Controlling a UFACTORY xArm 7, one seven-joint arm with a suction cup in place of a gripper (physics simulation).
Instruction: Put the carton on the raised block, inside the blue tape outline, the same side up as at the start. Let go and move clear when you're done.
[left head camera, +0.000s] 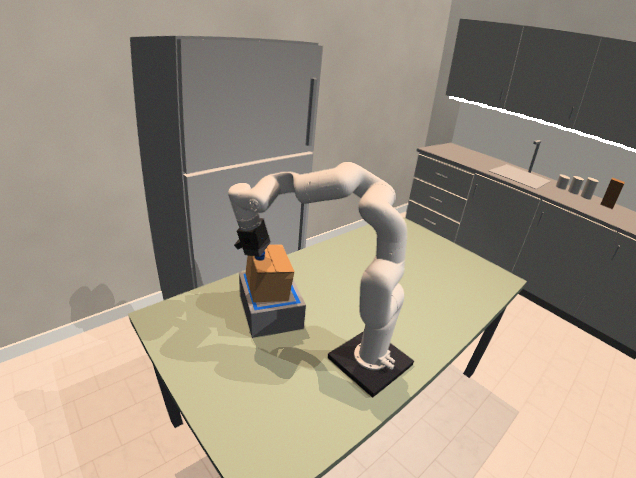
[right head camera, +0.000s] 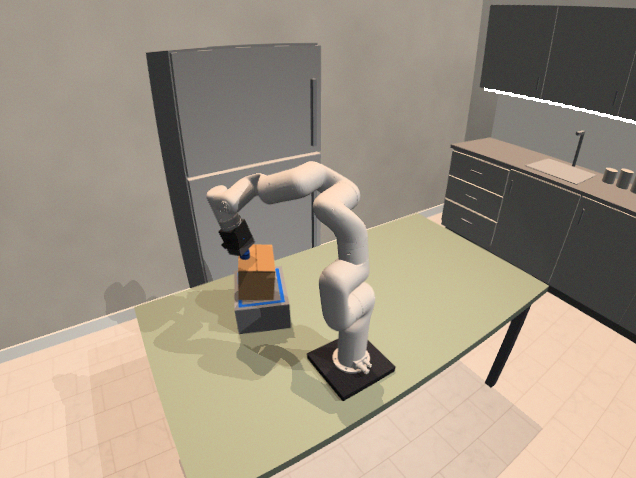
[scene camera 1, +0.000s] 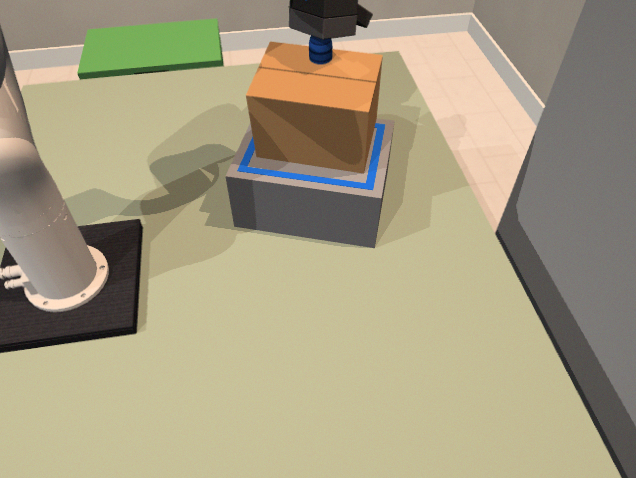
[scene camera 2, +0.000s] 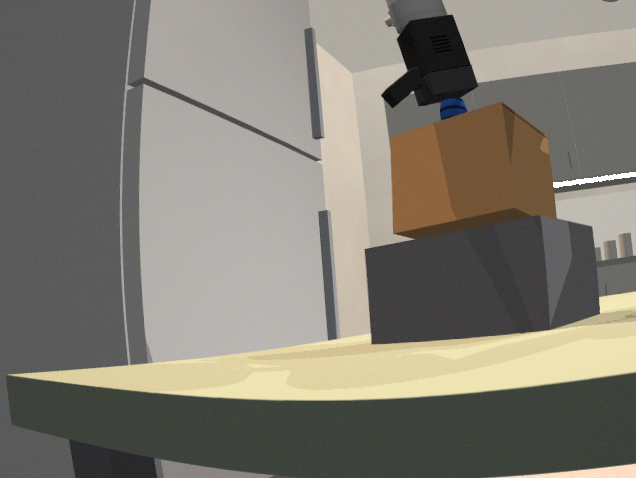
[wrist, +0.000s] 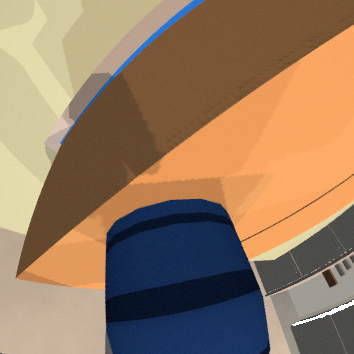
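Seen in the pictures: end effector, tool point: (left head camera: 261, 259) (right head camera: 247, 258) (scene camera 1: 320, 63) (scene camera 2: 458, 131) (wrist: 181, 221); arm's base, origin of the base link: (left head camera: 371, 356) (right head camera: 351, 359) (scene camera 1: 68, 278).
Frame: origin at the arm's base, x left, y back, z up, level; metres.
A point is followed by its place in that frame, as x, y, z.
The orange-brown carton (left head camera: 272, 285) @[0.149, -0.358, 0.178] (right head camera: 257, 285) @[0.142, -0.354, 0.171] (scene camera 1: 308, 128) @[0.044, -0.405, 0.178] (scene camera 2: 462, 169) @[0.172, -0.445, 0.171] (wrist: 225, 75) is upright, its seamed face up, over the raised grey block (left head camera: 277, 320) @[0.156, -0.319, 0.044] (right head camera: 263, 318) @[0.152, -0.317, 0.043] (scene camera 1: 308, 210) @[0.002, -0.393, 0.046] (scene camera 2: 452, 292) @[0.186, -0.472, 0.030]. A strip of its underside shows in scene camera 2, so it hangs slightly above the block. The blue tape outline (left head camera: 277, 305) @[0.143, -0.336, 0.097] (right head camera: 262, 303) @[0.140, -0.335, 0.098] (scene camera 1: 308, 178) @[0.022, -0.399, 0.098] shows along the front and sides; its far part is hidden. My suction cup (left head camera: 260, 255) @[0.127, -0.446, 0.232] (right head camera: 245, 254) (scene camera 1: 320, 49) (scene camera 2: 452, 108) (wrist: 185, 260) is tilted and pressed on the carton's top, off its middle, holding it.
The arm's black base plate (left head camera: 341, 354) @[0.072, -0.079, 0.000] (right head camera: 321, 354) @[0.066, -0.080, 0.000] (scene camera 1: 123, 287) @[-0.040, -0.084, 0.000] stands on the green table (left head camera: 205, 390) @[0.500, -0.273, -0.023] (scene camera 1: 308, 359) @[-0.222, -0.334, -0.023]. A fridge (left head camera: 246, 102) (right head camera: 246, 102) (scene camera 2: 231, 231) stands beyond the table. A green slab (scene camera 1: 149, 46) shows beyond the table edge in scene camera 1.
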